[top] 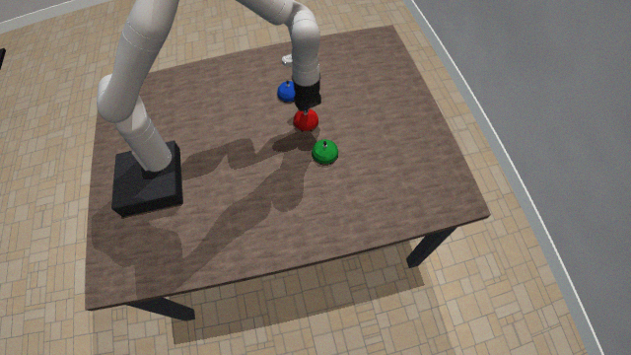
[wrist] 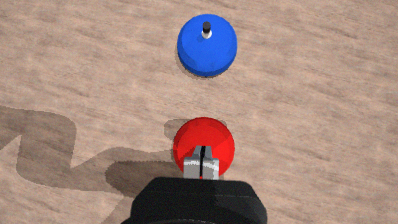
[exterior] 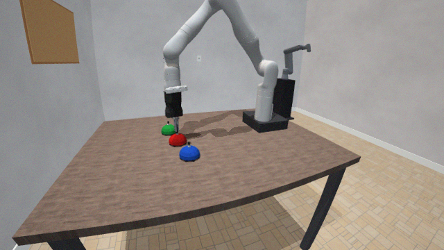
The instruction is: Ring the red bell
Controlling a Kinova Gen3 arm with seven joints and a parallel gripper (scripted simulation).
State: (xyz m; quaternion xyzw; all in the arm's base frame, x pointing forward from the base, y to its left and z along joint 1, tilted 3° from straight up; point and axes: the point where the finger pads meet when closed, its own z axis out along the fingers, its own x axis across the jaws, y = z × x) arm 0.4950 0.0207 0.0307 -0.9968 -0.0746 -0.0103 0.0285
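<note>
Now: hand 4 cm above the red bell. The rest, counted from my hand: green bell: 2 cm ahead, 14 cm to the right, 4 cm below; blue bell: 2 cm behind, 14 cm to the left, 4 cm below.
</note>
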